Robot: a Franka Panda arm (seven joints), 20 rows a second.
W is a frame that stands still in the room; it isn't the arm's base.
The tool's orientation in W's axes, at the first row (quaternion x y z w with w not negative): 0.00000 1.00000 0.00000 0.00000
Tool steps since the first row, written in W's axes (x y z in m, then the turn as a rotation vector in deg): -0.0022 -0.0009 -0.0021 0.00 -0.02 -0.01; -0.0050 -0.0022 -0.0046 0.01 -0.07 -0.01; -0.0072 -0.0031 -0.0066 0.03 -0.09 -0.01; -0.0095 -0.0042 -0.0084 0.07 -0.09 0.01; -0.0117 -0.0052 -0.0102 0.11 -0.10 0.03; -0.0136 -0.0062 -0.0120 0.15 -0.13 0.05; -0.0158 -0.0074 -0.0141 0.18 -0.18 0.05; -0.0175 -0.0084 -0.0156 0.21 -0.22 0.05; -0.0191 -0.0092 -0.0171 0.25 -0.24 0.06; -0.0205 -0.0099 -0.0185 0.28 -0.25 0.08
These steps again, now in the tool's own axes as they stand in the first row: 0.0022 -0.0009 0.0021 0.00 -0.02 0.01; 0.0050 -0.0022 0.0046 -0.01 -0.07 0.01; 0.0072 -0.0031 0.0066 -0.03 -0.09 0.01; 0.0095 -0.0042 0.0084 -0.07 -0.09 -0.01; 0.0117 -0.0052 0.0102 -0.11 -0.10 -0.03; 0.0136 -0.0062 0.0120 -0.15 -0.13 -0.05; 0.0158 -0.0074 0.0141 -0.18 -0.18 -0.05; 0.0175 -0.0084 0.0156 -0.21 -0.22 -0.05; 0.0191 -0.0092 0.0171 -0.25 -0.24 -0.06; 0.0205 -0.0099 0.0185 -0.28 -0.25 -0.08
